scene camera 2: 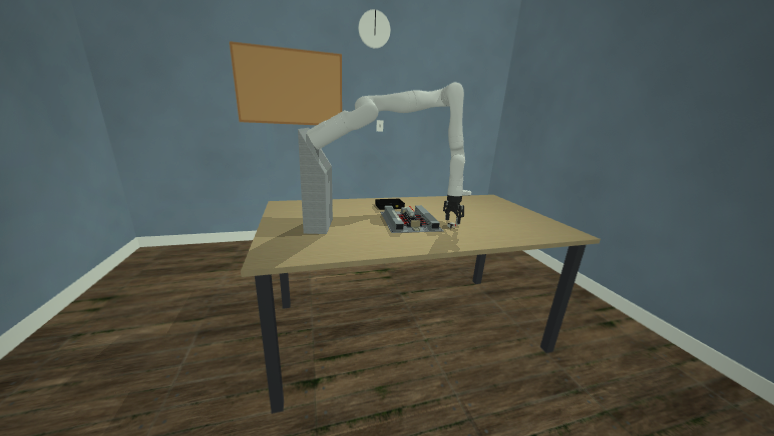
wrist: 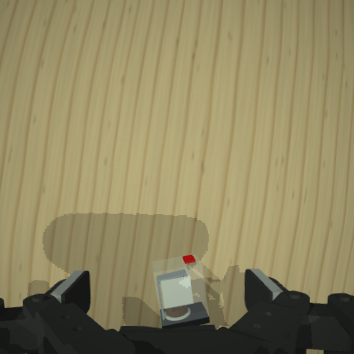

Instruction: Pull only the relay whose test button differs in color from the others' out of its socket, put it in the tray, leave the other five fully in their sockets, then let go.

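Where they show: gripper, fingertip midpoint: point(scene camera 2: 452, 222) point(wrist: 167, 287); arm's base, link origin: point(scene camera 2: 312, 140).
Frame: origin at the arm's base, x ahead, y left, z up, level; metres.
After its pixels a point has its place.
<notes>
A loose relay with a clear case, a dark base and a red test button point(scene camera 2: 451, 225) {x 0.643, y -0.269, z -0.394 m} point(wrist: 175, 292) {x 0.660, y -0.251, z -0.388 m} lies on the table, just right of the socket panel in the scene view. My gripper point(scene camera 2: 453, 220) {x 0.664, y -0.247, z -0.387 m} point(wrist: 167, 287) {x 0.664, y -0.247, z -0.387 m} is open and empty, low over it; in the wrist view the relay shows between the two fingertips, nearer the middle than either finger. The socket panel point(scene camera 2: 397, 222) {x 0.356, y -0.214, z -0.366 m} stands left of the gripper in the scene view. Its sockets, relays and their button colours are too small to tell apart. The black tray point(scene camera 2: 385, 207) {x 0.401, y 0.035, z -0.368 m} is behind the panel.
Two raised grey ducts point(scene camera 2: 393, 216) {x 0.376, y -0.126, z -0.366 m} point(scene camera 2: 427, 216) {x 0.551, y -0.178, z -0.366 m} run along the panel's sides, the right one close to the gripper. The robot's grey pedestal point(scene camera 2: 315, 194) {x -0.023, y -0.137, z -0.220 m} stands on the left part of the wooden table point(scene camera 2: 519, 227) {x 1.017, y -0.375, z -0.409 m}.
</notes>
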